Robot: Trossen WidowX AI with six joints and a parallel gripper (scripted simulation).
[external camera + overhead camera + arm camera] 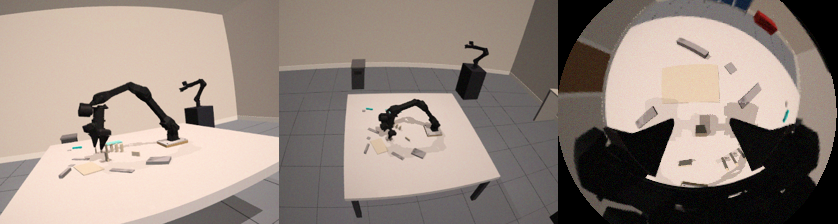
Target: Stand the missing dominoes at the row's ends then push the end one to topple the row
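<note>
Now: the beige card 70 mm ahead of my gripper tip, 50 mm to the left of it and 80 mm below it. The rest, counted from my gripper tip: teal plate (160 mm behind, 410 mm to the right, 80 mm below); flat grey strip (60 mm behind, 180 mm to the left, 80 mm below); dark grey slab (240 mm behind, 180 mm to the left, 70 mm below).
</note>
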